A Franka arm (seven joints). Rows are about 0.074 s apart.
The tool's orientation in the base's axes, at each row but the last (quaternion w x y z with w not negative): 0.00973 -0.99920 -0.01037 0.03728; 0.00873 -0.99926 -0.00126 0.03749; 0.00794 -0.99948 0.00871 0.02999; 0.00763 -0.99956 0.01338 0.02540
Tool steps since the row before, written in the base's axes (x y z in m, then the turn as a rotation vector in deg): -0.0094 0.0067 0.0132 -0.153 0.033 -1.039; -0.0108 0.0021 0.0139 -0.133 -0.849 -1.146; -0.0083 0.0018 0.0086 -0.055 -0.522 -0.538; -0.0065 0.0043 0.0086 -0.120 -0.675 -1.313
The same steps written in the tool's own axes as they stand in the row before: -0.0102 -0.0072 -0.0123 -0.075 -0.015 1.048; -0.0118 -0.0024 -0.0130 -0.049 0.869 1.138; -0.0088 -0.0018 -0.0081 -0.014 0.531 0.532; -0.0070 -0.0042 -0.0082 -0.035 0.697 1.306
